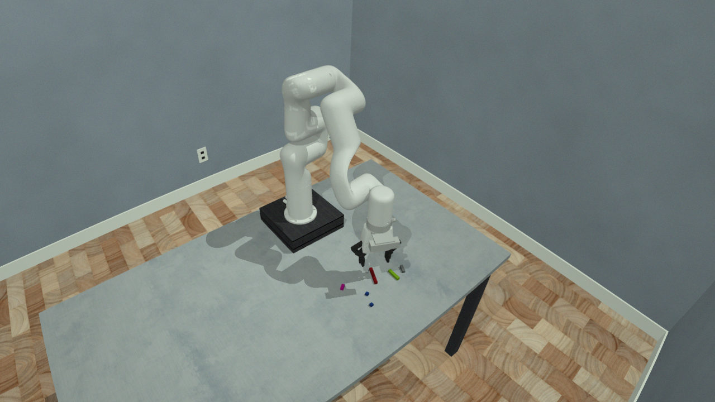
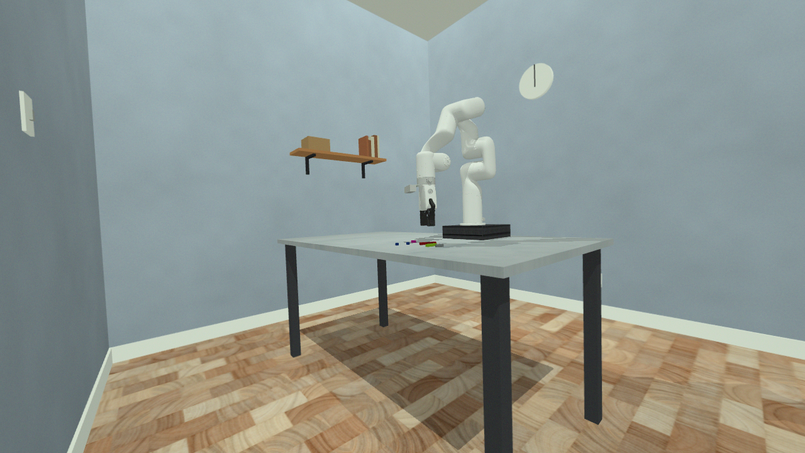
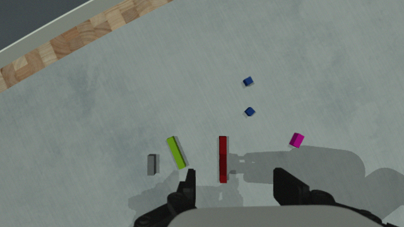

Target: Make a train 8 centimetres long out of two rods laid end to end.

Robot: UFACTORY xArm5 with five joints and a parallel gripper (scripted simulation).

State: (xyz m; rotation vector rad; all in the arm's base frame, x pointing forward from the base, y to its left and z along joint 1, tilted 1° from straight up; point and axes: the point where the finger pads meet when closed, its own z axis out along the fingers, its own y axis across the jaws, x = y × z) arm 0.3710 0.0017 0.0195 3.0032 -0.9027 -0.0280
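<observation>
My hand is 8 cm above the red rod. Also, from my hand: lime rod (8 cm below, 5 cm to the left, 5 cm ahead); then magenta rod (11 cm to the right, 8 cm below, 4 cm behind); then grey rod (10 cm to the left, 8 cm below, 6 cm ahead).
</observation>
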